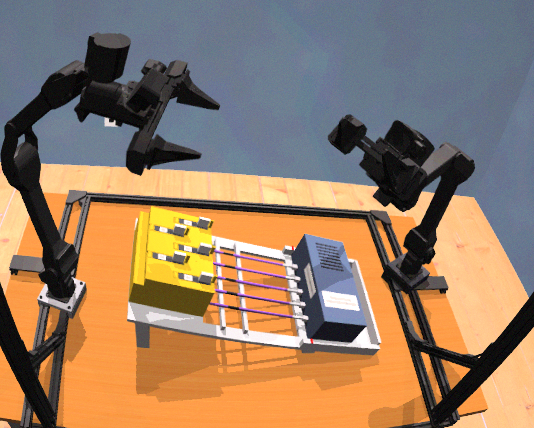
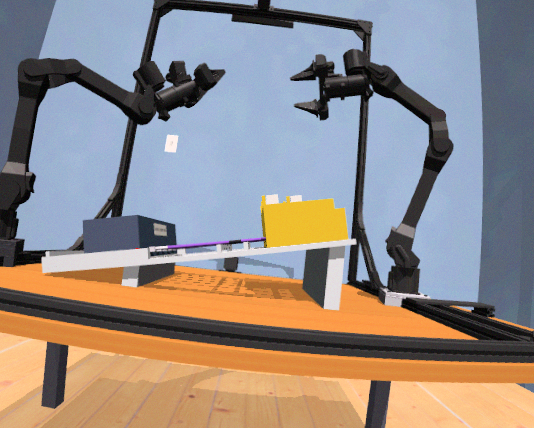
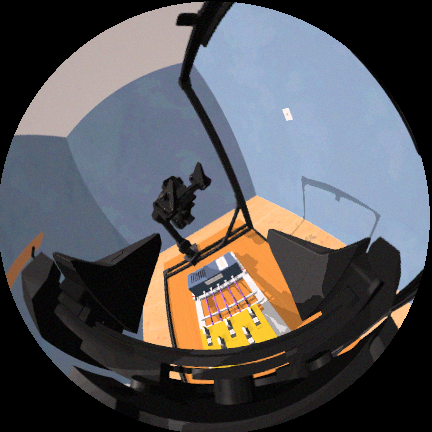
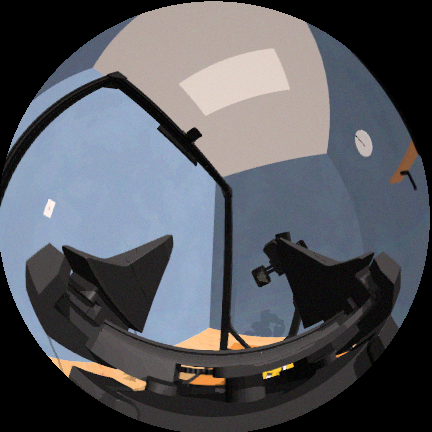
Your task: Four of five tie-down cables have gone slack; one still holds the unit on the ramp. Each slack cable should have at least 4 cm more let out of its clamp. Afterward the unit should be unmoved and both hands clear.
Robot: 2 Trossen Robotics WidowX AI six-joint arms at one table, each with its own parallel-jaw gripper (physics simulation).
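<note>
The dark blue unit (image 1: 327, 280) (image 2: 112, 234) (image 3: 207, 270) rests at the low end of the white sloping ramp (image 1: 270, 340). A yellow block (image 1: 170, 299) (image 2: 305, 222) (image 3: 241, 320) at the high end carries several clamps with grey-and-white levers. Purple cables (image 1: 260, 311) (image 2: 215, 244) run side by side from the block to the unit; which are slack I cannot tell. My left gripper (image 1: 209, 131) (image 2: 293, 92) (image 3: 214, 236) is open and empty, high above the block's end. My right gripper (image 4: 226, 242) is open and empty, raised beyond the unit's end, well away from the cables.
A black frame (image 1: 225, 203) surrounds the ramp on the orange table (image 1: 250, 395), with uprights and a top bar (image 2: 305, 19) behind the arms. White crossbars (image 1: 243, 300) lie under the cables. Both arms are well apart.
</note>
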